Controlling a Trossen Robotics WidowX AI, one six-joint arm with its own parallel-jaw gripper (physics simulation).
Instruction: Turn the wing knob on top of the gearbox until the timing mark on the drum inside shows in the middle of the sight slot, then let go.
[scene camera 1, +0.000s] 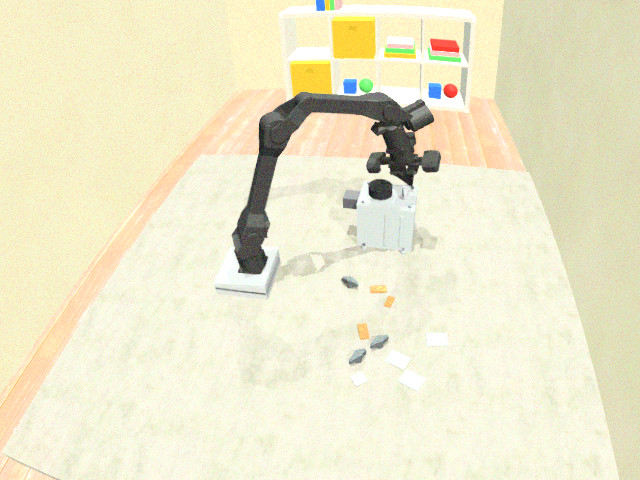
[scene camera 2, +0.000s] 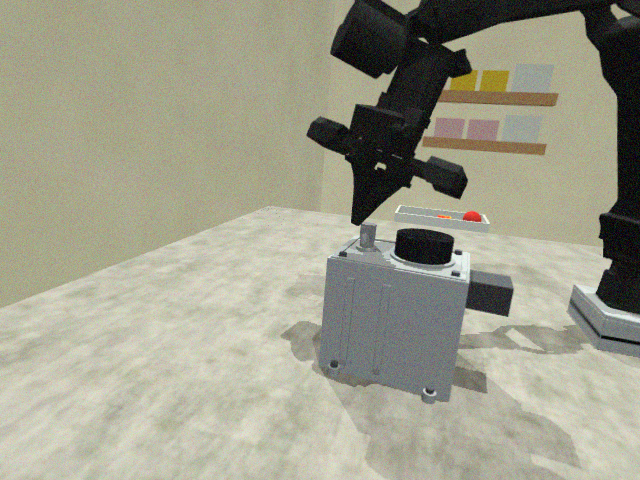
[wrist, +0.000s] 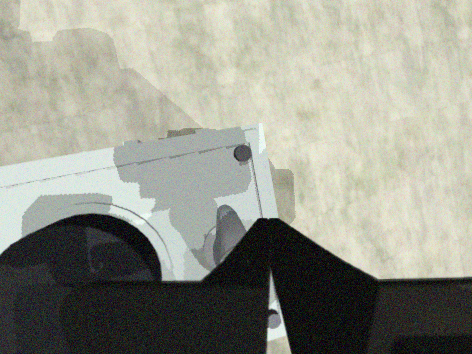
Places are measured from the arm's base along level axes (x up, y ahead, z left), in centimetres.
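Pixels of known places: gripper, fingertip midpoint: (scene camera 1: 411, 184) (scene camera 2: 354, 224) (wrist: 267, 228); arm's base, link origin: (scene camera 1: 253, 264) (scene camera 2: 626, 305).
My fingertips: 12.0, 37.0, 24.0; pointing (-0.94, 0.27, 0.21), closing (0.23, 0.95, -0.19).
For each thing: its top centre in the pictures, then the offset to it from my fingertips, as dx, dy, dz. "pt": a spot on its surface instead.
- pale grey gearbox, top centre: (wrist: 61, 320) (scene camera 2: 426, 229) (scene camera 1: 380, 183) +0.4, -8.1, -1.2
- black round cap, surface spot: (wrist: 110, 250) (scene camera 2: 406, 235) pt -0.3, -6.2, +0.7
- dark block, surface spot: (scene camera 2: 490, 292) pt -5.0, -15.7, +1.2
The pale grey gearbox (scene camera 1: 373, 224) (scene camera 2: 392, 330) (wrist: 65, 172) stands upright on the mat. Its small grey wing knob (scene camera 2: 368, 236) (wrist: 229, 230) rises from the top near one end; it is hard to make out in scene camera 1. My gripper (scene camera 1: 412, 185) (scene camera 2: 356, 222) (wrist: 267, 228) is shut and empty. Its joined tips are at the height of the knob's top or slightly above, close beside the knob, and cover part of it in the wrist view. I cannot tell whether they touch. The sight slot and timing mark do not show in these views.
A black round cap (scene camera 1: 380, 189) (scene camera 2: 424, 246) (wrist: 110, 250) stands on the gearbox beside the knob. A dark block (scene camera 1: 350, 199) (scene camera 2: 490, 292) juts from its side. Orange pieces (scene camera 1: 378, 289), grey stones (scene camera 1: 349, 282) and white squares (scene camera 1: 412, 380) lie on the mat. A white tray (scene camera 2: 442, 222) stands behind.
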